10 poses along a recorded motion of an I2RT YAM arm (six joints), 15 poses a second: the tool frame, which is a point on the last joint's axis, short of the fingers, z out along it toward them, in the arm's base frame.
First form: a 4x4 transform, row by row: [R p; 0 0 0 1], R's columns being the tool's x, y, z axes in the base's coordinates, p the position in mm. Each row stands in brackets.
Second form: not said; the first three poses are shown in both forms.
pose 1, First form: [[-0.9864 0.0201 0.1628 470], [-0.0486 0.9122 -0.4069 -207], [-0.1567 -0.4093 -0.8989 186], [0 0 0 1]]
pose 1, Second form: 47.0 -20.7 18.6 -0.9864 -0.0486 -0.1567 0.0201 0.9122 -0.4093
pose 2, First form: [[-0.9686 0.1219 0.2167 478], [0.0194 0.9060 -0.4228 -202], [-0.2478 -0.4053 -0.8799 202], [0 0 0 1]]
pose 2, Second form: 47.8 -20.2 20.2 -0.9686 0.0194 -0.2478 0.1219 0.9060 -0.4053
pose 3, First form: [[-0.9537 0.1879 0.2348 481], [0.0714 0.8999 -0.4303 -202], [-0.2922 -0.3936 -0.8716 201], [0 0 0 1]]
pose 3, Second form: 48.1 -20.2 20.1 -0.9537 0.0714 -0.2922 0.1879 0.8999 -0.3936
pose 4, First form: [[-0.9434 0.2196 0.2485 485], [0.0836 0.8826 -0.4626 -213], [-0.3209 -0.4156 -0.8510 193], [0 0 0 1]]
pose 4, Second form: 48.5 -21.3 19.3 -0.9434 0.0836 -0.3209 0.2196 0.8826 -0.4156
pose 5, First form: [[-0.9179 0.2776 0.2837 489], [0.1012 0.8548 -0.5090 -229], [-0.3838 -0.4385 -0.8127 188], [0 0 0 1]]
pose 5, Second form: 48.9 -22.9 18.8 -0.9179 0.1012 -0.3838 0.2776 0.8548 -0.4385
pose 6, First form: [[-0.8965 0.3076 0.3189 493], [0.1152 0.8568 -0.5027 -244], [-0.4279 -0.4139 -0.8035 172], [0 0 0 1]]
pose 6, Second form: 49.3 -24.4 17.2 -0.8965 0.1152 -0.4279 0.3076 0.8568 -0.4139
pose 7, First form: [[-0.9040 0.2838 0.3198 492], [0.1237 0.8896 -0.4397 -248], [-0.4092 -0.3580 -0.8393 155], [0 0 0 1]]
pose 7, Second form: 49.2 -24.8 15.5 -0.9040 0.1237 -0.4092 0.2838 0.8896 -0.3580
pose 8, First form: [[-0.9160 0.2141 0.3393 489], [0.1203 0.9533 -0.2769 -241], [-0.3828 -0.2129 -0.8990 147], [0 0 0 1]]
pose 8, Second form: 48.9 -24.1 14.7 -0.9160 0.1203 -0.3828 0.2141 0.9533 -0.2129
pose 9, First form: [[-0.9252 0.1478 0.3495 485], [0.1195 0.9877 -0.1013 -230], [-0.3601 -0.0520 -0.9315 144], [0 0 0 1]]
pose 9, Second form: 48.5 -23.0 14.4 -0.9252 0.1195 -0.3601 0.1478 0.9877 -0.0520
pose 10, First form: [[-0.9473 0.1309 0.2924 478], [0.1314 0.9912 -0.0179 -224], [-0.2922 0.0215 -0.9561 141], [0 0 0 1]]
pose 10, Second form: 47.8 -22.4 14.1 -0.9473 0.1314 -0.2922 0.1309 0.9912 0.0215
